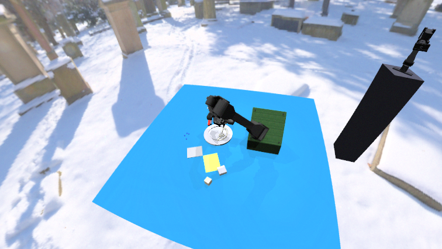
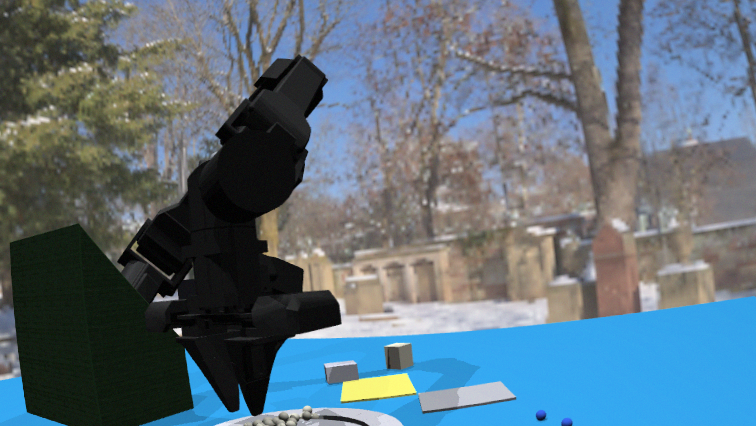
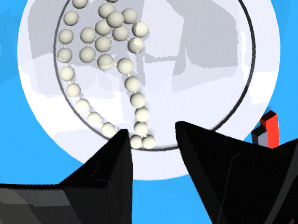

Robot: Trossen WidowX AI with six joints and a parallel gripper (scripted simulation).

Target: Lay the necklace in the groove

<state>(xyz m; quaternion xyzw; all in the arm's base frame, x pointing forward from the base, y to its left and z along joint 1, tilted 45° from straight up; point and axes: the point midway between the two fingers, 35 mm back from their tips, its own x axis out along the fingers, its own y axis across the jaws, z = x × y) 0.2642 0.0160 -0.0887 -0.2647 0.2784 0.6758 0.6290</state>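
The round white bead board is 40 mm to the left of my gripper tip, 30 mm below it and 20 mm ahead of it. Also, from my gripper tip: yellow tile: 260 mm to the left, 40 mm below, 30 mm behind; red object: 120 mm ahead, 70 mm to the right, 40 mm below; grey tile: 230 mm to the left, 110 mm ahead, 40 mm below.
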